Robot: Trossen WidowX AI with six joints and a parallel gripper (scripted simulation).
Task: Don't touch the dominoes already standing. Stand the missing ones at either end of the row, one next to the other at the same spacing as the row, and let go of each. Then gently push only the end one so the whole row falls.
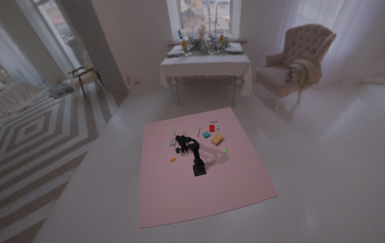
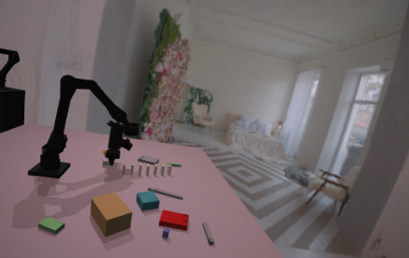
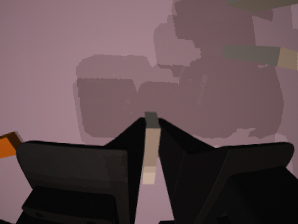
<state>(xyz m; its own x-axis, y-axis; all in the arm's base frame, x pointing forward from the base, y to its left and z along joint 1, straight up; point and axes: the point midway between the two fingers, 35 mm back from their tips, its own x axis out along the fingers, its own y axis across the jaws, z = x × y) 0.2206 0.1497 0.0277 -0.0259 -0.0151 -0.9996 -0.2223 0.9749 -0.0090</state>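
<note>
The tan cube is 11 cm ahead of my gripper tip, 38 cm to the right of it and 2 cm above it. From my gripper tip the other things lie so: grey plate (17 cm ahead, 15 cm to the left); small orange piece (7 cm behind, 14 cm to the left); grey bar (28 cm ahead, 18 cm to the right, 1 cm below).
</note>
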